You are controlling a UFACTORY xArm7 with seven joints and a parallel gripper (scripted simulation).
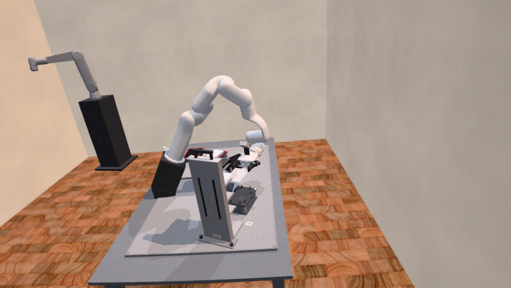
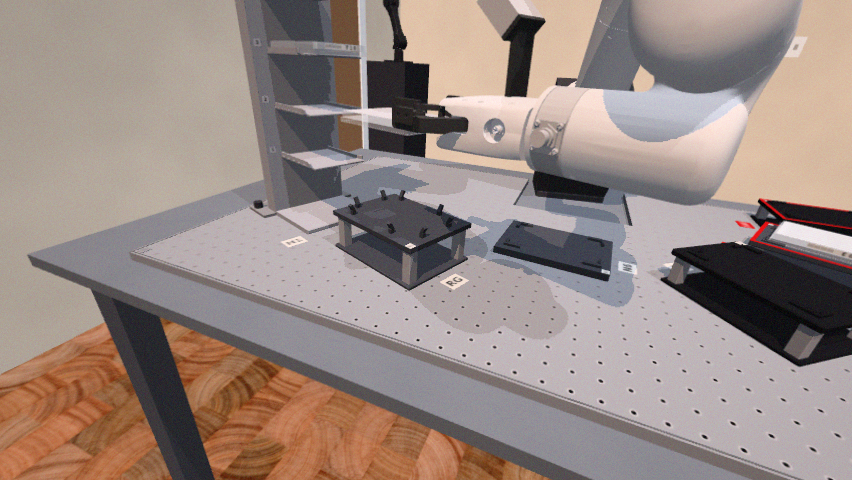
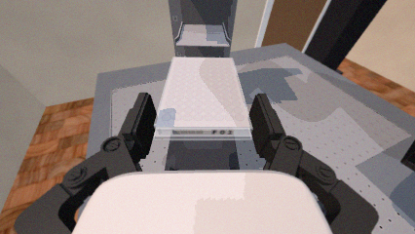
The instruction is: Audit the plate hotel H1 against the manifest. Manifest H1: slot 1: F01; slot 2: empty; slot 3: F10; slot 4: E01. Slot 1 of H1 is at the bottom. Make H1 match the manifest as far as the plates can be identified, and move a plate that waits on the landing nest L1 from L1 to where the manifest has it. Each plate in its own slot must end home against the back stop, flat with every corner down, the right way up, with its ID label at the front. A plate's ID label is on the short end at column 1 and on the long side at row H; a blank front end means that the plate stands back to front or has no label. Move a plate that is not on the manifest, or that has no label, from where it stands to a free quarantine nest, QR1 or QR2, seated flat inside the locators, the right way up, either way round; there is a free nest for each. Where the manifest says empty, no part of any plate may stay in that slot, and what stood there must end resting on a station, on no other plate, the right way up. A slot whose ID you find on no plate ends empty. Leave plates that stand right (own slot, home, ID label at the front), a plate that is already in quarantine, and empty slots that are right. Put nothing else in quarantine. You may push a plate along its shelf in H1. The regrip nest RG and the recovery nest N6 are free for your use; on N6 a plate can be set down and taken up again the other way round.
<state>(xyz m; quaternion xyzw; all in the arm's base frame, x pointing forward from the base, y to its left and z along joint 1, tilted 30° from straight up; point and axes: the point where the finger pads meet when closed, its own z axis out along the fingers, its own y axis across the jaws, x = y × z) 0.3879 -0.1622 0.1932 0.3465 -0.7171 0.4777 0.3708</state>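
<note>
Right now the white plate is 1 cm behind my hand, 5 cm to the right of it and 2 cm below it. From my hand the other things lie so: flat recovery nest N6: 16 cm behind, 15 cm to the left, 20 cm below; then regrip nest RG: 1 cm behind, 4 cm to the right, 15 cm below; then black plate: 5 cm behind, 23 cm to the right, 14 cm above.
</note>
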